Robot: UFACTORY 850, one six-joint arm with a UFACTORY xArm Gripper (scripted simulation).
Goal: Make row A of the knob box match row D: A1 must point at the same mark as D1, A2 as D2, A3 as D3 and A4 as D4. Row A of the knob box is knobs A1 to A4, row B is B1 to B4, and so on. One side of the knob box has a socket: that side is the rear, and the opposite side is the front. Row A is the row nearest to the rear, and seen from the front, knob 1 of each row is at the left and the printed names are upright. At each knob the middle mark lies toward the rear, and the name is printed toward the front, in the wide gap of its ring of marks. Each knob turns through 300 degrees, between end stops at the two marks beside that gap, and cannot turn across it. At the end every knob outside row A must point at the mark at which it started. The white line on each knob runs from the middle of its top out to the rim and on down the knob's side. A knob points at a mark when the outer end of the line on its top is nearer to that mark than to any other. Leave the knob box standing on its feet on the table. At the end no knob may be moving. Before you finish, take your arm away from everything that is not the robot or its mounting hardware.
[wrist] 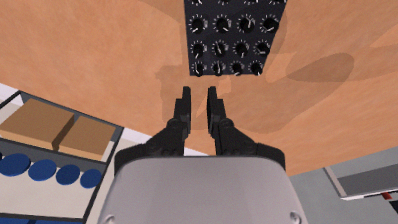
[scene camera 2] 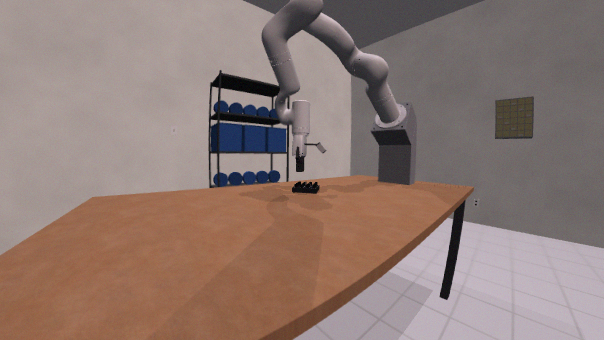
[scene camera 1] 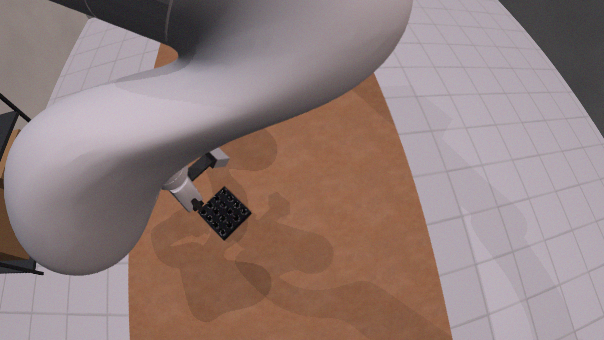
Path:
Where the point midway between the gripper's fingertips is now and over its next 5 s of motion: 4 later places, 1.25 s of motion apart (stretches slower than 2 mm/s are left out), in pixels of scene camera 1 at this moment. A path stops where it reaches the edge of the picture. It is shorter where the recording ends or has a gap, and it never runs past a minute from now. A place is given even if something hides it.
The gripper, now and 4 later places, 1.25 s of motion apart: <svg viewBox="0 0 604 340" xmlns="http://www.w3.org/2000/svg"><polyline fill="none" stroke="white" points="196,203 200,208 202,210 199,207 198,206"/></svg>

